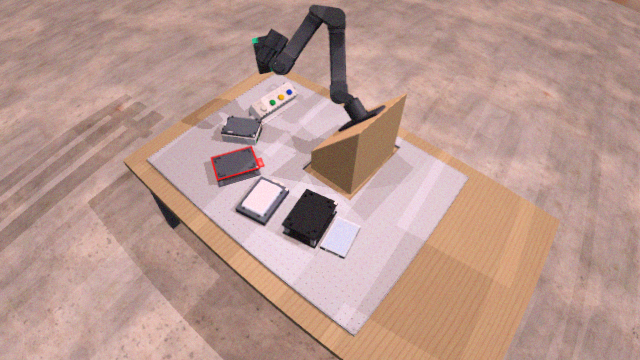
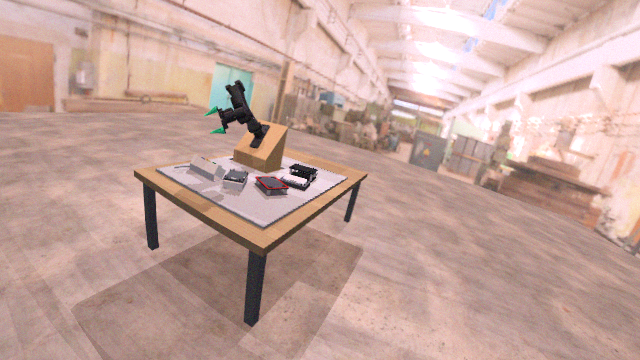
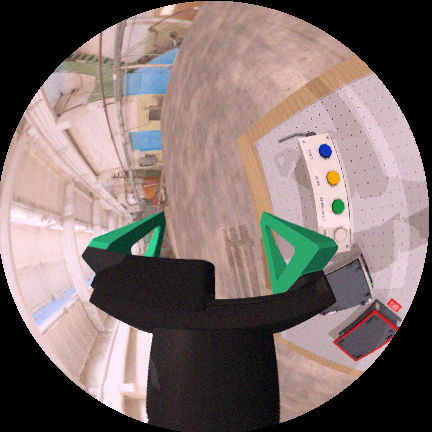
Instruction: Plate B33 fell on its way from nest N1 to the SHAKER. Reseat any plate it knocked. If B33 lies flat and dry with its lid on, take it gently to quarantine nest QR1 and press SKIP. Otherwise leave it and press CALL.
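Pixels of known places: gripper, between the fingertips: (image 2: 207, 124) (image 3: 212, 216); arm's base, origin of its link: (image 1: 361, 120) (image 2: 260, 136).
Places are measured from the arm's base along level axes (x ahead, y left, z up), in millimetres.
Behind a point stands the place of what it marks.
My gripper (image 1: 258, 56) {x -23, y -480, z 85 mm} (image 2: 217, 121) {x -23, y -480, z 85 mm} (image 3: 212, 216) {x -23, y -480, z 85 mm} is open and empty, high above the table beyond the button panel. The white panel (image 1: 256, 109) {x 82, y -447, z -124 mm} (image 2: 202, 169) {x -16, y -490, z -156 mm} (image 3: 326, 193) {x -22, y -441, z -121 mm} carries a blue CALL button (image 1: 289, 92) {x -92, y -413, z -125 mm} (image 3: 325, 150) {x -94, y -414, z -123 mm}, a yellow SKIP button (image 1: 281, 97) {x -43, y -417, z -125 mm} (image 3: 333, 177) {x -45, y -419, z -123 mm}, a green button and a white one. A red-framed dark nest (image 1: 236, 164) {x 335, y -316, z -152 mm} (image 2: 271, 184) {x 351, y -358, z -152 mm} (image 3: 367, 335) has a red tab. A white-topped plate (image 1: 263, 196) {x 383, y -138, z -154 mm} (image 2: 296, 179) {x 397, y -158, z -154 mm} sits on a dark nest. A pale plate (image 1: 341, 236) {x 340, y 157, z -176 mm} lies low beside a black stacked unit (image 1: 310, 215) {x 357, y 44, z -134 mm} (image 2: 303, 171) {x 373, y -17, z -139 mm}. Plate and nest labels are unreadable; wetness cannot be judged.
A grey box with a dark top (image 1: 242, 127) {x 187, y -428, z -137 mm} (image 2: 235, 177) {x 202, y -469, z -138 mm} (image 3: 350, 284) {x 162, y -408, z -137 mm} stands between the panel and the red-framed nest. The arm rises from a tall wooden wedge (image 1: 350, 155) {x 159, y 56, z -13 mm} (image 2: 260, 155) {x 91, y -98, z -100 mm}. A perforated grey mat (image 1: 345, 310) {x 535, y 307, z -192 mm} (image 2: 260, 217) {x 472, y -624, z -192 mm} covers much of the wooden table (image 1: 460, 280) {x 235, y 561, z -205 mm} (image 2: 200, 212) {x 263, y -755, z -208 mm}.
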